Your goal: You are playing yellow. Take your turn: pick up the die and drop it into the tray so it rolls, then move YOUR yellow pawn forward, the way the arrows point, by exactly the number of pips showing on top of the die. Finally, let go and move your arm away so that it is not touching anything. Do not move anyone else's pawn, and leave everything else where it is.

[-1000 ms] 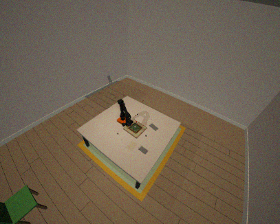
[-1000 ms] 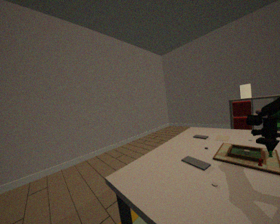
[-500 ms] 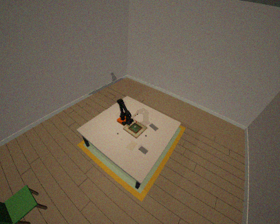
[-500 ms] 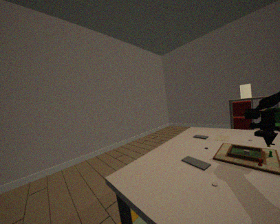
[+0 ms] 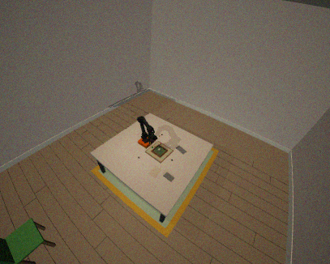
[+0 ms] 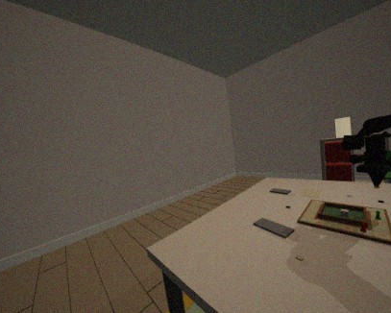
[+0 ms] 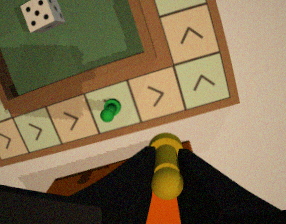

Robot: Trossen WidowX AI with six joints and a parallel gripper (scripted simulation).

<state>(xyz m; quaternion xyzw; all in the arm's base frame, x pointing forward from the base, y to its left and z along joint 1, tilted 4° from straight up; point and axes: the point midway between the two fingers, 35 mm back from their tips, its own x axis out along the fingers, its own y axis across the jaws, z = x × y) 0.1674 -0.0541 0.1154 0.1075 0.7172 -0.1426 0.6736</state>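
My gripper tip is now 11 cm above the white die, 10 cm short of it and 8 cm to the right of it. Also, from my gripper tip: green felt tray 13 cm below, 11 cm ahead, 7 cm to the left; then green pawn 11 cm below, 5 cm to the left; then yellow pawn 1 cm above.
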